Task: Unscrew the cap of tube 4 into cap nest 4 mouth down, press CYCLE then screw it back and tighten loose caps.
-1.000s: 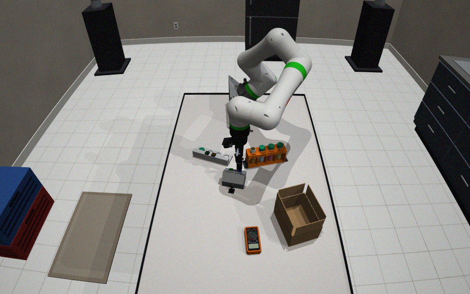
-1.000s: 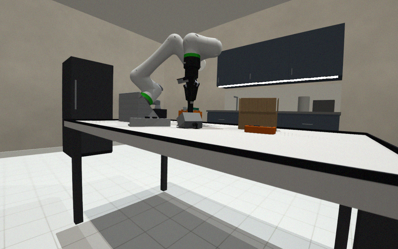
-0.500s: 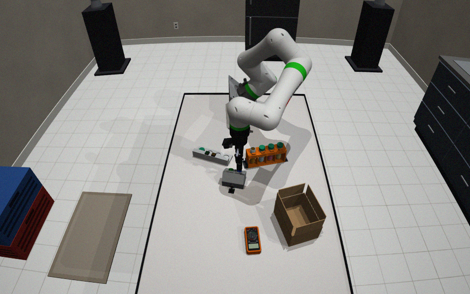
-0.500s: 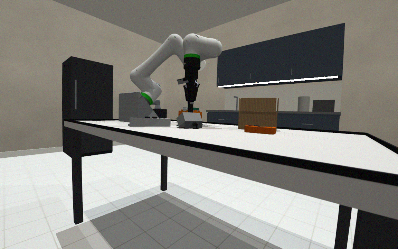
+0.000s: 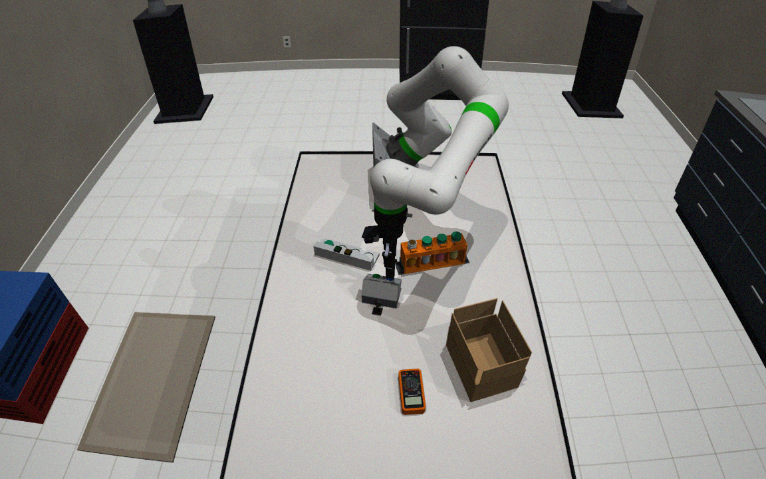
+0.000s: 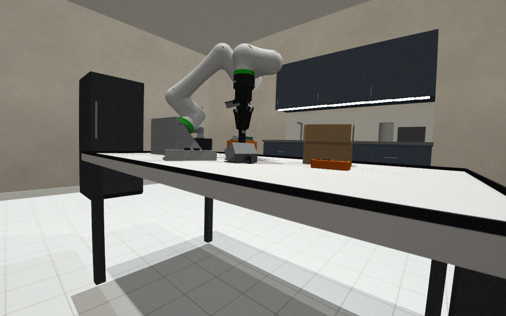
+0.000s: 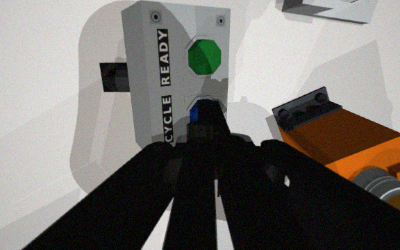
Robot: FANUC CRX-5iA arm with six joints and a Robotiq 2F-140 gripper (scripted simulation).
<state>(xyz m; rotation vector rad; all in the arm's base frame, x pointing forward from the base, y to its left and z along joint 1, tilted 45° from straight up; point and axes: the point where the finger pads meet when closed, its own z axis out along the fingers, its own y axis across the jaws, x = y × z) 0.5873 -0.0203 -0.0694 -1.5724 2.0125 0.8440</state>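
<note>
Now: hand 4 cm above the blue cycle key. Also, from my hand: green ready key 4 cm to the right, 4 cm below, 1 cm behind; then grey key housing 5 cm below, 2 cm to the right, 1 cm ahead.
</note>
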